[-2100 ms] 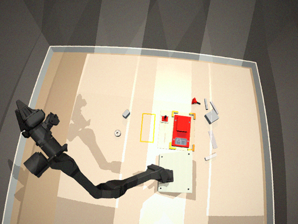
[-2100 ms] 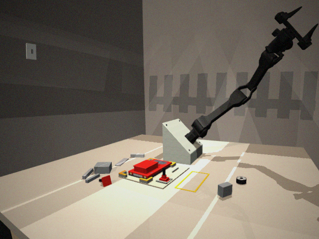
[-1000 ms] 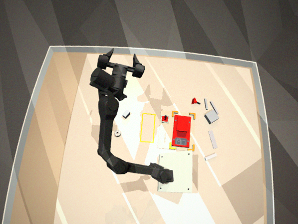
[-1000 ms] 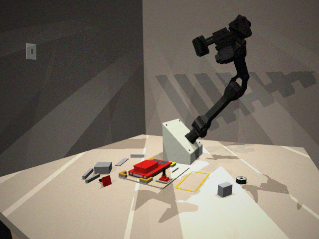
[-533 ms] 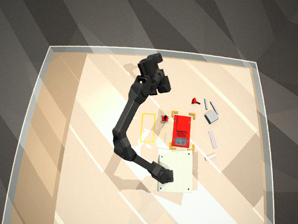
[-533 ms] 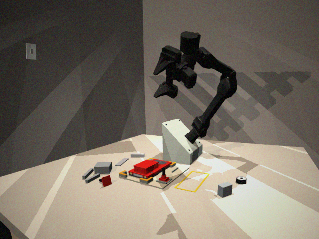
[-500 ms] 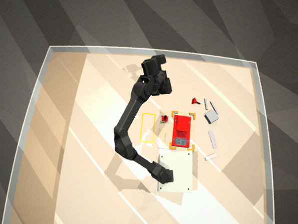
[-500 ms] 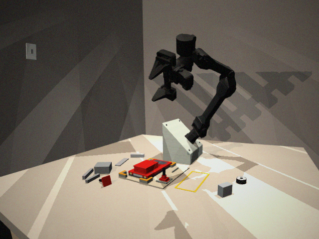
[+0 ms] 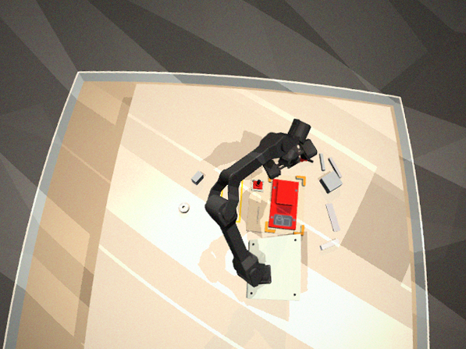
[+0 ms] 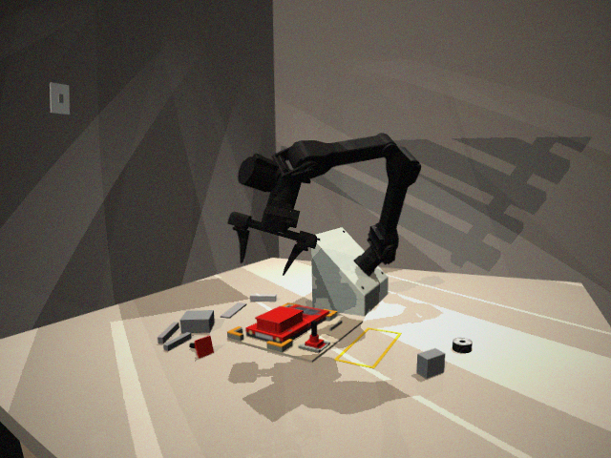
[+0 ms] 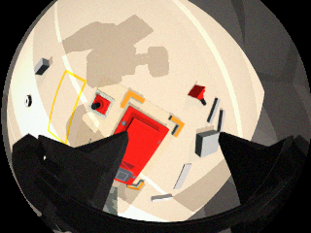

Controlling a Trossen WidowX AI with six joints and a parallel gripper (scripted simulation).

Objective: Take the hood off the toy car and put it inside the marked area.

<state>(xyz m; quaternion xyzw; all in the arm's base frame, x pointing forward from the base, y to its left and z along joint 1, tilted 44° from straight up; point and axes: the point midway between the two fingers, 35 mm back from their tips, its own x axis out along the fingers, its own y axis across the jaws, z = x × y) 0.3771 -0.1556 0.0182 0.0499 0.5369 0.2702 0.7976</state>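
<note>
My gripper tip is 130 mm above the red hood and 70 mm past it. From my gripper tip the other things lie so: red lever post 140 mm below, 110 mm to the left, 30 mm behind; then black ring 400 mm to the left, 160 mm below, 120 mm behind; then small red piece 160 mm below, 100 mm to the right, 90 mm ahead.
</note>
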